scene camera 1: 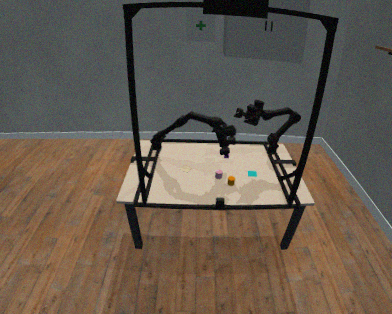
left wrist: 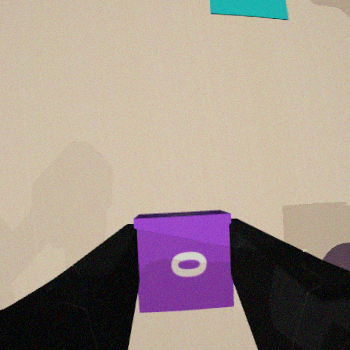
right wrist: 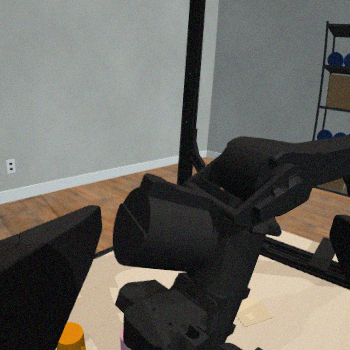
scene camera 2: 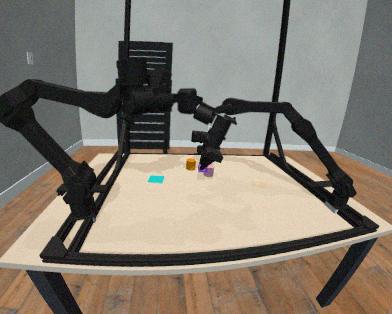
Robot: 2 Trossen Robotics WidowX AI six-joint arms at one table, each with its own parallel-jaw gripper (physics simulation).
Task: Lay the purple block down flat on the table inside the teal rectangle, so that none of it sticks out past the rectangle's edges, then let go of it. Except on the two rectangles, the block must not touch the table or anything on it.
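Where they show: left gripper, fingertip midpoint: (scene camera 1: 227, 155) (left wrist: 181, 232) (scene camera 2: 200, 167); right gripper, fingertip midpoint: (scene camera 1: 238, 118) (right wrist: 219, 222); left arm's base, origin of the base link: (scene camera 1: 156, 148) (scene camera 2: 336, 204); right arm's base, origin of the base link: (scene camera 1: 272, 152) (scene camera 2: 83, 212).
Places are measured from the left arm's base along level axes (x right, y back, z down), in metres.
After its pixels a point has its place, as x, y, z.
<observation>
My left gripper (scene camera 1: 224, 152) @(0.151, -0.536, -0.071) (scene camera 2: 204, 165) @(0.151, -0.536, -0.071) (left wrist: 181, 232) @(0.151, -0.536, -0.071) is shut on the purple block (scene camera 1: 226, 156) (scene camera 2: 201, 168) (left wrist: 185, 260) @(0.151, -0.528, -0.080), which bears a white "0". It holds the block a little above the table (scene camera 1: 179, 190) @(0.446, -0.250, 0.019) (scene camera 2: 195, 218) @(-0.034, -0.556, 0.019), towards the back middle. The teal rectangle (scene camera 1: 252, 173) @(0.212, -0.715, 0.018) (scene camera 2: 156, 179) @(0.210, -0.712, 0.018) (left wrist: 249, 7) @(0.213, -0.690, 0.018) lies flat on the table, apart from the block, at the top edge of the left wrist view. My right gripper (scene camera 1: 238, 113) @(0.090, -0.587, -0.325) (scene camera 2: 191, 101) @(0.090, -0.587, -0.325) is open and empty, raised high above the table.
A pink cylinder (scene camera 1: 218, 174) @(0.302, -0.480, -0.019) (scene camera 2: 209, 171) @(0.256, -0.483, -0.009) and an orange cylinder (scene camera 1: 231, 180) @(0.359, -0.563, -0.022) (scene camera 2: 190, 164) @(0.319, -0.567, -0.012) (right wrist: 71, 336) @(0.331, -0.563, -0.026) stand between the block and the table's front. A pale rectangle (scene camera 1: 185, 169) @(0.223, -0.255, 0.018) (scene camera 2: 259, 184) @(0.195, -0.262, 0.018) lies on the far side of the table from the teal one. Black frame rails border the table.
</observation>
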